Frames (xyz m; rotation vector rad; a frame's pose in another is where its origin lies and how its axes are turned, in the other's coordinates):
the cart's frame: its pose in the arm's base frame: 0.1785 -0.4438 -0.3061 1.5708 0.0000 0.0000
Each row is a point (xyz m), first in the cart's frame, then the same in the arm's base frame.
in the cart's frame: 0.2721 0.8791 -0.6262
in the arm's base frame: 0.4506 0.1824 0.5730
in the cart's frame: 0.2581 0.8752 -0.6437
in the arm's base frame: 0.4366 0.1999 0.5691
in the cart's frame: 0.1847 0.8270 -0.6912
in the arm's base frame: 0.3632 0.2474 0.5209
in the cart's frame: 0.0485 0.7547 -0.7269
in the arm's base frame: 0.2270 0.2831 0.4486
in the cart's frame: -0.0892 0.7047 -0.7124
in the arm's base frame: 0.0893 0.2686 0.3986
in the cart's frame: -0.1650 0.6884 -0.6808
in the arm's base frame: 0.0135 0.2370 0.3823
